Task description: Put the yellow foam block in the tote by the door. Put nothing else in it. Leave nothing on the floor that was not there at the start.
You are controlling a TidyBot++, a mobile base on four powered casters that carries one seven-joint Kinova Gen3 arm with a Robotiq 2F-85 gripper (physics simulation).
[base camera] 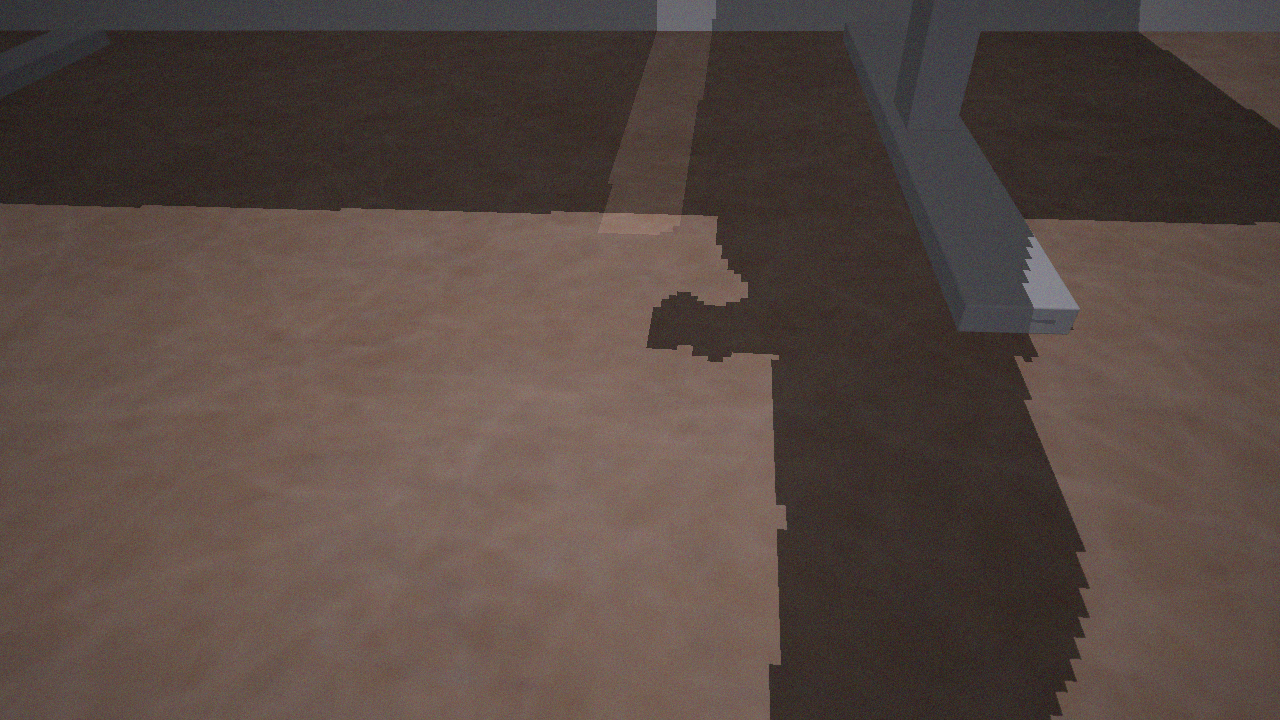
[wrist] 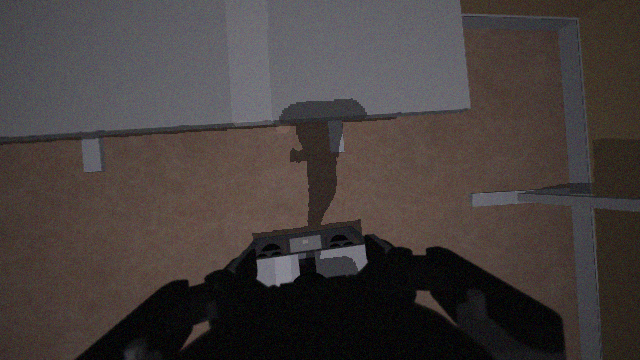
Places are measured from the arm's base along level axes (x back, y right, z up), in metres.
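Pixels of known places: gripper, fingertip midpoint: (wrist: 312, 253).
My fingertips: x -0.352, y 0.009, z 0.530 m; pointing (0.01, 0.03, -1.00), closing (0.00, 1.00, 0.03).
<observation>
Behind a point stands the place of what it marks.
The yellow foam block and the tote do not show in either view. My gripper (wrist: 312, 253) @(y 0.009, x -0.352, z 0.530 m) is at the bottom of the wrist view, its dark fingers spread wide to the left and right. It is open and nothing is held between the fingers. Part of the robot's own base, grey and white, shows beyond and between them, lower down. The camera looks steeply down. A grey table top (wrist: 150, 65) @(y -0.232, x -0.637, z 0.324 m) fills the upper left of the wrist view, with a dark shadow on its near edge.
Table feet (base camera: 975, 214) @(y 0.233, x -0.689, z -0.371 m) (wrist: 92, 155) @(y -1.006, x -0.648, z -0.371 m) stick out under the table's near edge. Another table foot (base camera: 53, 58) @(y -0.967, x -1.146, z -0.380 m) shows at far left of the base camera view. Right in the wrist view are a pale skirting board (wrist: 575, 100) @(y 1.795, x -0.746, z -0.342 m), a brown wall (wrist: 615, 90) @(y 1.808, x -0.738, z -0.192 m) and a pale bar (wrist: 495, 198) @(y 1.186, x -0.184, z -0.371 m) crossing it.
</observation>
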